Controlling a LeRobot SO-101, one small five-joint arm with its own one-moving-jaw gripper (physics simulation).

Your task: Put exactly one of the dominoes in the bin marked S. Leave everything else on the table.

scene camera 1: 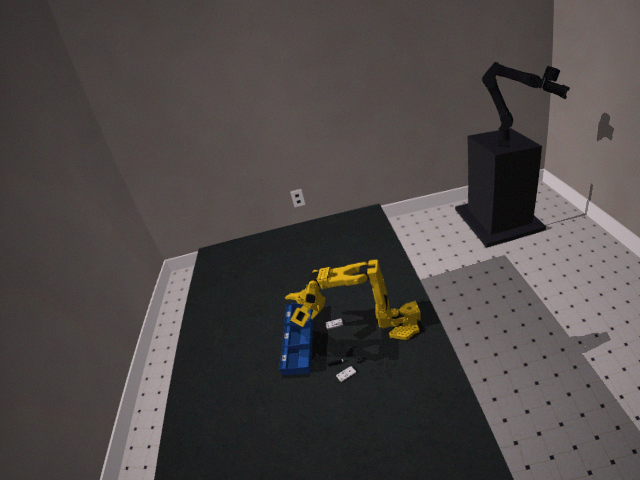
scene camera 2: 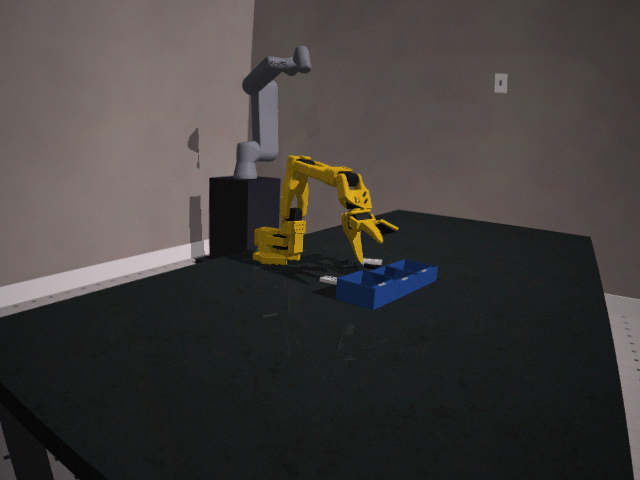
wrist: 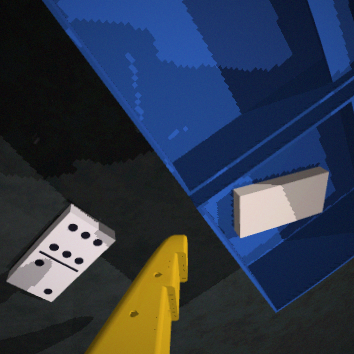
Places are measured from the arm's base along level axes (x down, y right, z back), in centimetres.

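Pixels of known places: hand, tool point: (scene camera 1: 311,317) (scene camera 2: 361,260) (wrist: 186,251); arm's base, link origin: (scene camera 1: 395,327) (scene camera 2: 283,260).
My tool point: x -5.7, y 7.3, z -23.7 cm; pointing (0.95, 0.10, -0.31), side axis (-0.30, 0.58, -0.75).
Ahead of a thing's pixels: the offset from my tool point to its top centre. Level surfaces: height alone.
My yellow gripper (scene camera 2: 371,252) is wide open and empty above the near end of the blue tray in scene camera 2; one jaw shows in the wrist view. The blue three-bin tray @[dx +1.7, dy -3.1, dz -5.5 cm] (scene camera 1: 296,370) (scene camera 2: 403,285) (wrist: 190,192) has white labels, unreadable at this moment, so I cannot read which bin is S. One domino @[dx +4.2, dy +5.9, dz -3.4 cm] (wrist: 282,205) lies inside the end bin, its plain side showing, apart from the jaw. A second domino @[dx +4.9, dy +0.0, dz +6.0 cm] (scene camera 1: 334,323) (scene camera 2: 328,279) (wrist: 62,252) lies face up on the table beside the tray. A third domino @[dx +4.9, dy -19.4, dz +6.4 cm] (scene camera 1: 346,374) (scene camera 2: 372,261) lies farther along.
A small dark object @[dx +4.6, dy -14.7, dz +4.2 cm] (scene camera 1: 336,362) lies between the two table dominoes, with other small dark pieces @[dx +4.8, dy -15.7, dz +10.8 cm] (scene camera 1: 360,359) beside it. The dark table @[dx +5.6 cm] (scene camera 1: 232,403) (scene camera 2: 465,387) bears the arm and tray. Another arm (scene camera 1: 497,98) (scene camera 2: 266,118) stands on a pedestal beyond the table.
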